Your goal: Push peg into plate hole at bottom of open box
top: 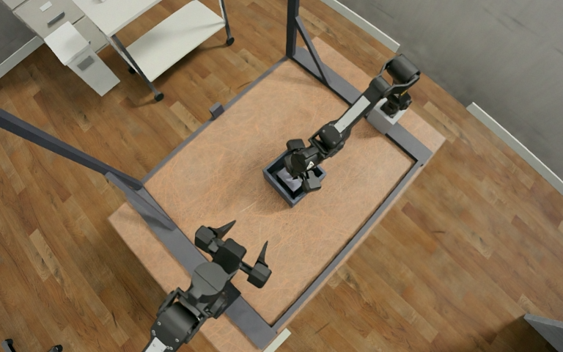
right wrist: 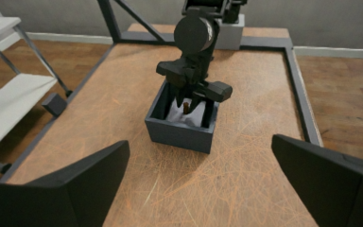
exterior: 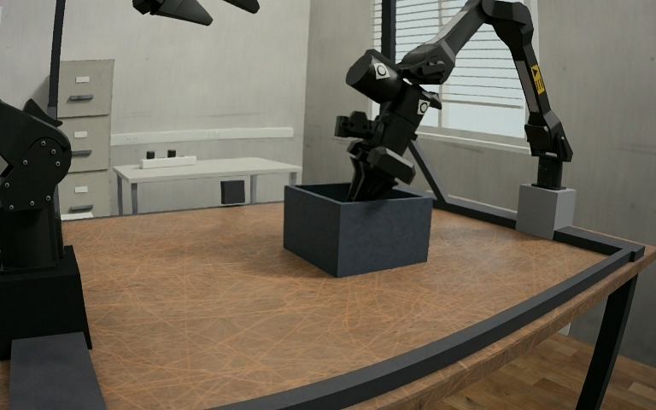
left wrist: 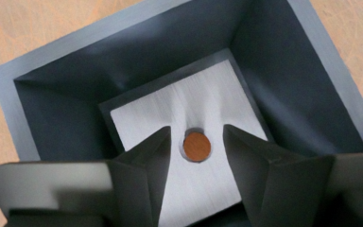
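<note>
The brown peg lies 50 mm below my left hand and 10 mm to the right of it. Also, from my left hand: dark box (70 mm below, 10 mm to the right); dark frame rail (320 mm ahead, 90 mm below, 30 mm to the right); pale plate (60 mm below, 10 mm to the right).
</note>
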